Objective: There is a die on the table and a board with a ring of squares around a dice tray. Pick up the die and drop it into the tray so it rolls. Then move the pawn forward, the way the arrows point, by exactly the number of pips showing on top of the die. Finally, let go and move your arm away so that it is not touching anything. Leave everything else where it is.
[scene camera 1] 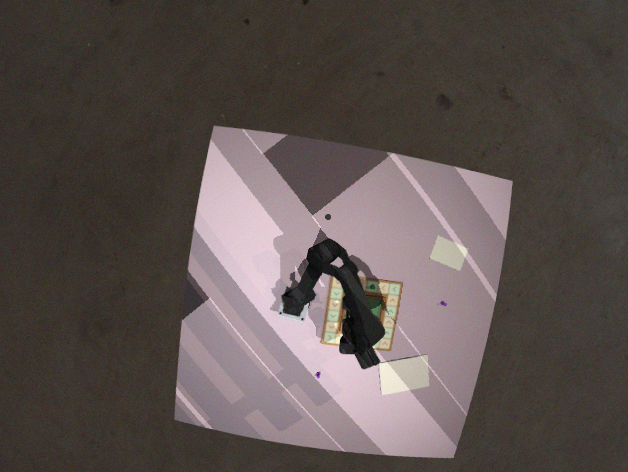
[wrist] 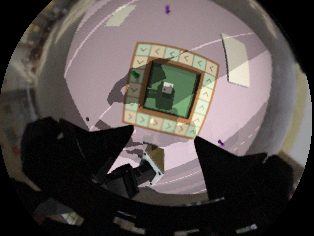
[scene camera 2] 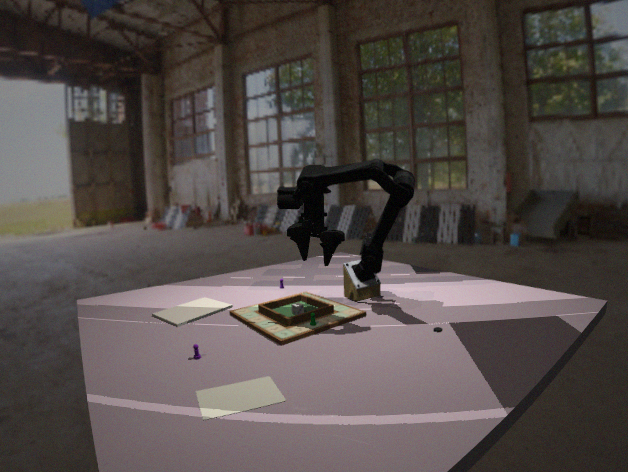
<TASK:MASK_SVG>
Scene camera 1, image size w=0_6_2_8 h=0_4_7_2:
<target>pale yellow sheet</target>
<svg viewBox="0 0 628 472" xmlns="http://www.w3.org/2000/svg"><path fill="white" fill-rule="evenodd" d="M438 235L430 259L461 271L468 248Z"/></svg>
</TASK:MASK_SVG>
